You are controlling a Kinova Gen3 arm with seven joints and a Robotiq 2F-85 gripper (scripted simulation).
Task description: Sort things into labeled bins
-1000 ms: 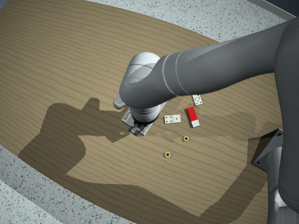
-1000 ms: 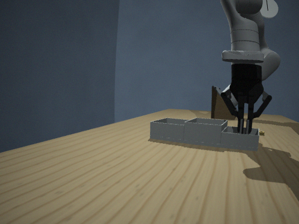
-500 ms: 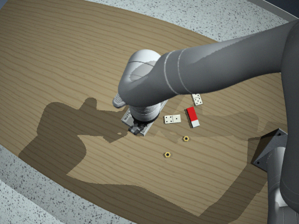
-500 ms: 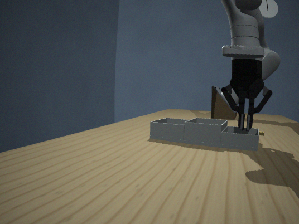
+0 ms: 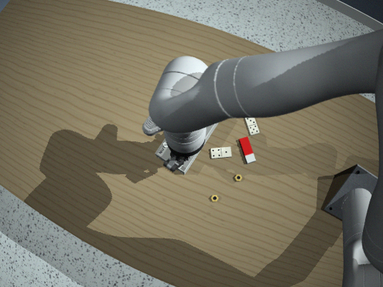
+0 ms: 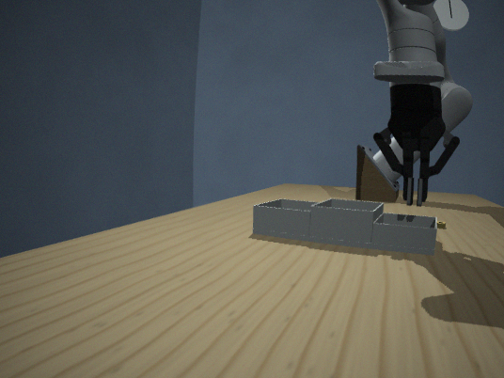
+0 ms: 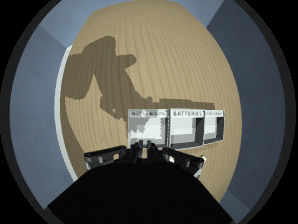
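The white eraser is 140 mm behind my hand, 60 mm to the right of it and 60 mm below it.
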